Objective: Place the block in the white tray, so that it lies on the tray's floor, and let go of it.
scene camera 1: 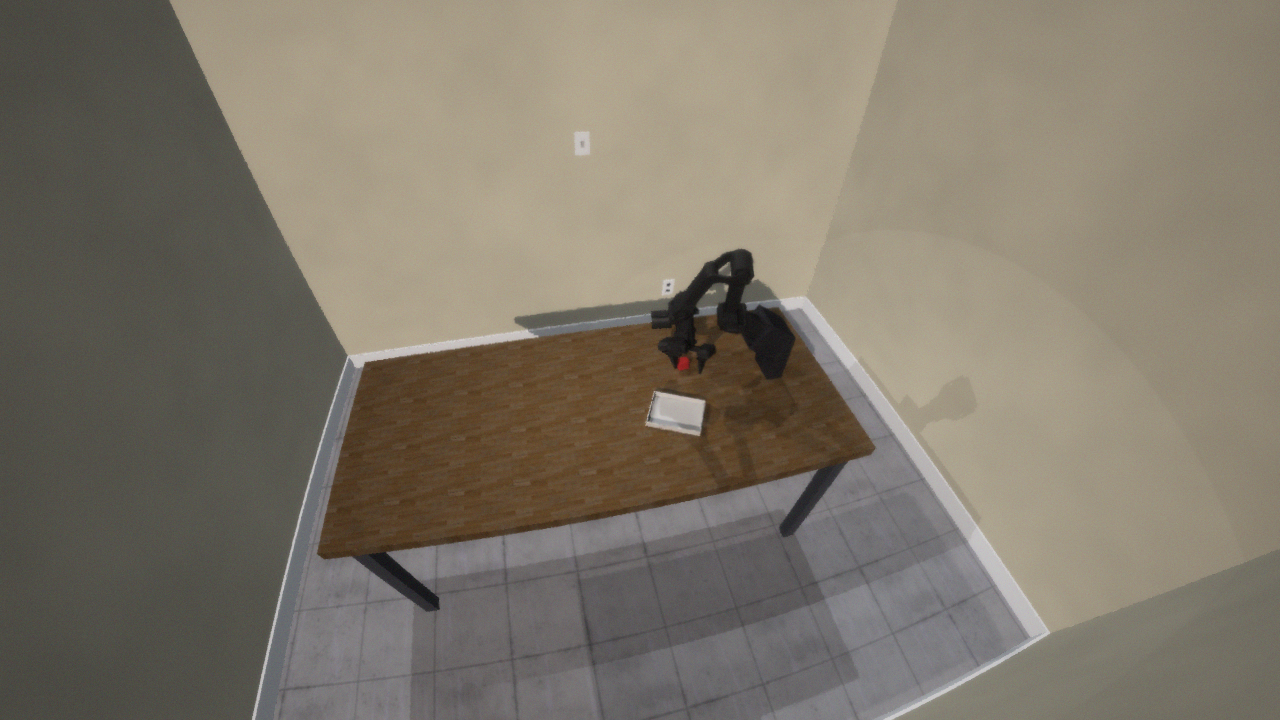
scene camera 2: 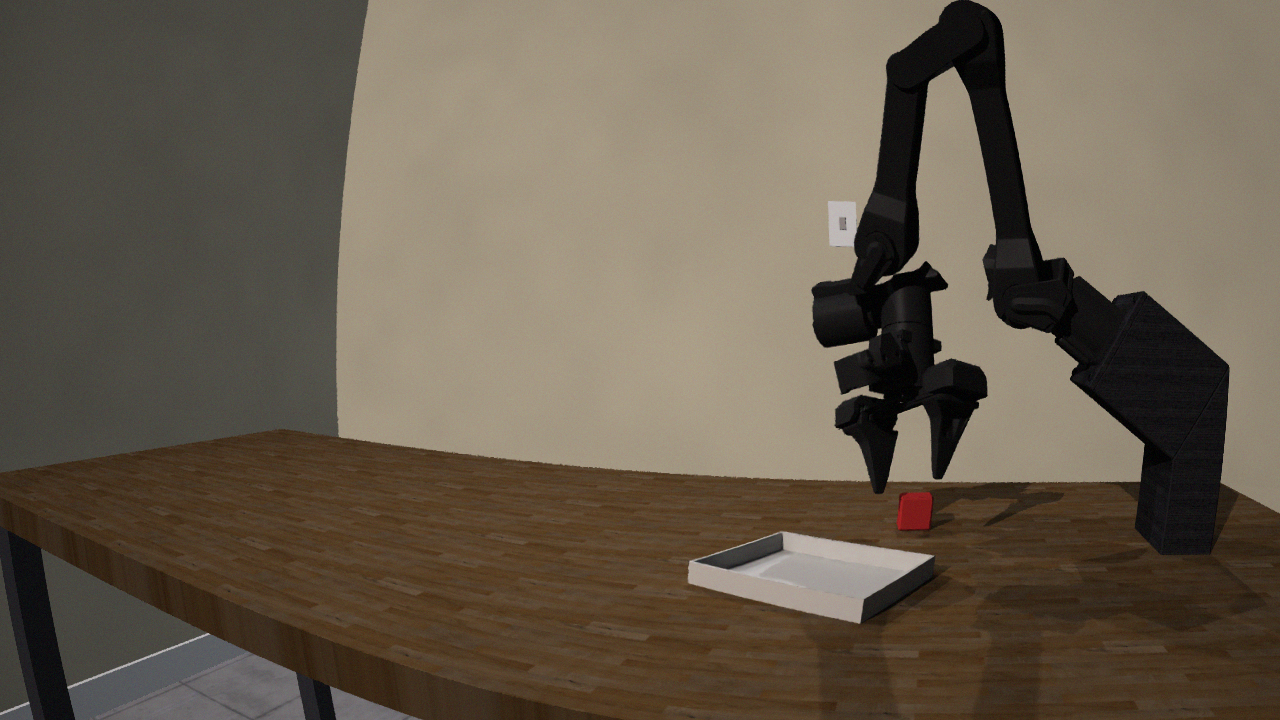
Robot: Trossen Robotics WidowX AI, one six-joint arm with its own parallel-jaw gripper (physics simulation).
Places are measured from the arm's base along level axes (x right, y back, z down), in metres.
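Pixels of known places: gripper, fingertip midpoint: (scene camera 1: 687,371) (scene camera 2: 907,486); arm's base, origin of the base link: (scene camera 1: 754,326) (scene camera 2: 1104,337).
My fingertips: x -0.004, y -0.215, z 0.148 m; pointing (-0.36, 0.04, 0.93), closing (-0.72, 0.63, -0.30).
Note:
Ahead of a thing's pixels: the offset from my fingertips to its top centre. Level surfaces: height alone.
A small red block @[dx +0.075, dy +0.015, dz +0.024 m] (scene camera 1: 682,363) (scene camera 2: 914,511) sits on the wooden table behind the white tray. The white tray @[dx -0.119, dy -0.077, dz +0.041 m] (scene camera 1: 674,432) (scene camera 2: 775,597) is a shallow rectangle with low walls, and no block lies in it. My black gripper (scene camera 1: 689,367) (scene camera 2: 907,485) is open and points down, with nothing between its fingers. In the scene camera 2 view its fingertips are a little above the block, the left one slightly to the block's left. In the scene camera 1 view the block shows between the two fingers, near the left one.
The wooden table @[dz +0.061 m] (scene camera 1: 501,429) (scene camera 2: 447,537) carries the tray, the block and the arm. The arm's black base (scene camera 1: 771,342) (scene camera 2: 1177,492) stands at the table's right end. A wall rises behind the table's back edge, with a light switch (scene camera 1: 581,143) (scene camera 2: 841,223) on it.

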